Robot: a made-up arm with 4 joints. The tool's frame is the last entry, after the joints.
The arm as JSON. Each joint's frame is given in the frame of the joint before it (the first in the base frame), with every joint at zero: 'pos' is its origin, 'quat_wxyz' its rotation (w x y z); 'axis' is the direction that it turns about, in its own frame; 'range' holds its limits. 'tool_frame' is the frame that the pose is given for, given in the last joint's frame.
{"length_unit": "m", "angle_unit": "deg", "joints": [
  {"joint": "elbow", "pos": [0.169, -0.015, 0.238], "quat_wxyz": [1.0, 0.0, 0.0, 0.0], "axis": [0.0, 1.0, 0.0], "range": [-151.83, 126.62]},
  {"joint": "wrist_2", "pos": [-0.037, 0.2, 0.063], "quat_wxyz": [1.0, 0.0, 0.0, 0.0], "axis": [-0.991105, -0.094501, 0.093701], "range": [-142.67, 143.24]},
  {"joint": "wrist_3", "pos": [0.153, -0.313, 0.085], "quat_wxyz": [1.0, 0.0, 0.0, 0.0], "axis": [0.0, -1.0, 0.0], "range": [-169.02, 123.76]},
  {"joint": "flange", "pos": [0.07, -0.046, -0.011], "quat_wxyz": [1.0, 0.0, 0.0, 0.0], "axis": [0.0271, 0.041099, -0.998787], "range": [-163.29, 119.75]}
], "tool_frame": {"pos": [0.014, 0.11, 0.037], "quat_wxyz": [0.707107, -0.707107, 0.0, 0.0]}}
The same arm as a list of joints. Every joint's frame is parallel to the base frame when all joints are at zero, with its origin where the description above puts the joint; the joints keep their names.
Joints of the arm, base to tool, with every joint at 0 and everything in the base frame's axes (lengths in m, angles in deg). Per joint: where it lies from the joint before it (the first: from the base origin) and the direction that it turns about. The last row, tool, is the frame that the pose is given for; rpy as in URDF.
elbow: axis 0 1 0 xyz 0.169 -0.015 0.238
wrist_2: axis -0.991105 -0.094501 0.093701 xyz -0.037 0.2 0.063
wrist_3: axis 0 -1 0 xyz 0.153 -0.313 0.085
flange: axis 0.0271 0.041099 -0.998787 xyz 0.07 -0.046 -0.011
tool: xyz 0.014 0.11 0.037 rpy -90 0 0
Joint limits (deg, base to tool): -151.83..126.62 -142.67..143.24 -169.02..123.76 -163.29..119.75

